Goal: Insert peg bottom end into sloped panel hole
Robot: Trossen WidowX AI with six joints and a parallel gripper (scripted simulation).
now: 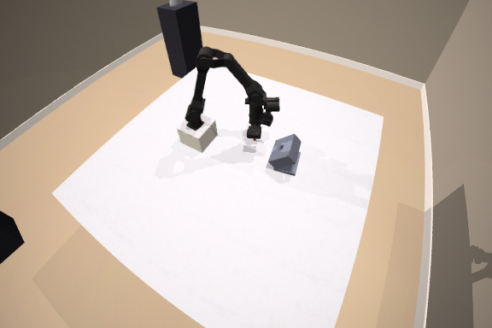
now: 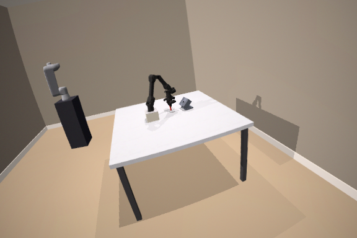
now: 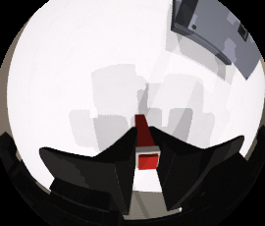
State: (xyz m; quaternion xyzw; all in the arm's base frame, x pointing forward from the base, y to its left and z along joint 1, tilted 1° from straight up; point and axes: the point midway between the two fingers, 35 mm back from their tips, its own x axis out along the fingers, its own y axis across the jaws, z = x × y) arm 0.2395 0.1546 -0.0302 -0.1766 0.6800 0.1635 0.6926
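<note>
Right now my gripper tip is 180 mm short of the grey panel, 40 mm to the left of it and 30 mm below it. From my gripper tip the other things lie so: red peg (20 mm above).
</note>
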